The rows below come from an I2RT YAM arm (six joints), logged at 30 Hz.
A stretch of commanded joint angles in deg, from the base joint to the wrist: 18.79 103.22 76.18 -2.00 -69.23 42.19; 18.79 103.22 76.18 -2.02 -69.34 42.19; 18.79 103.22 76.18 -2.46 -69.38 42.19; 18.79 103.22 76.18 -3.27 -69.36 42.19; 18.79 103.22 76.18 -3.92 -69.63 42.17; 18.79 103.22 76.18 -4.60 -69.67 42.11; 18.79 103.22 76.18 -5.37 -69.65 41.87; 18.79 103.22 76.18 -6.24 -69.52 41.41; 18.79 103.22 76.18 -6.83 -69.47 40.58; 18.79 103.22 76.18 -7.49 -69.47 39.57; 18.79 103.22 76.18 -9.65 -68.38 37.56; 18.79 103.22 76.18 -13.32 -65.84 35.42; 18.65 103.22 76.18 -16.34 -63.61 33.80; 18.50 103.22 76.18 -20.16 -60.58 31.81
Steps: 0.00 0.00 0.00 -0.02 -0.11 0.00; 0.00 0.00 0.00 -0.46 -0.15 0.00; 0.00 0.00 0.00 -1.27 -0.13 0.00; 0.00 0.00 0.00 -1.92 -0.40 -0.02; 0.00 0.00 0.00 -2.60 -0.44 -0.08; 0.00 0.00 0.00 -3.37 -0.42 -0.32; 0.00 0.00 0.00 -4.24 -0.29 -0.78; 0.00 0.00 0.00 -4.83 -0.24 -1.61; 0.00 0.00 0.00 -5.49 -0.24 -2.62; 0.00 0.00 0.00 -7.65 0.85 -4.63; 0.00 0.00 0.00 -11.32 3.39 -6.77; -0.14 0.00 0.00 -14.34 5.62 -8.39; -0.29 0.00 0.00 -18.16 8.65 -10.38
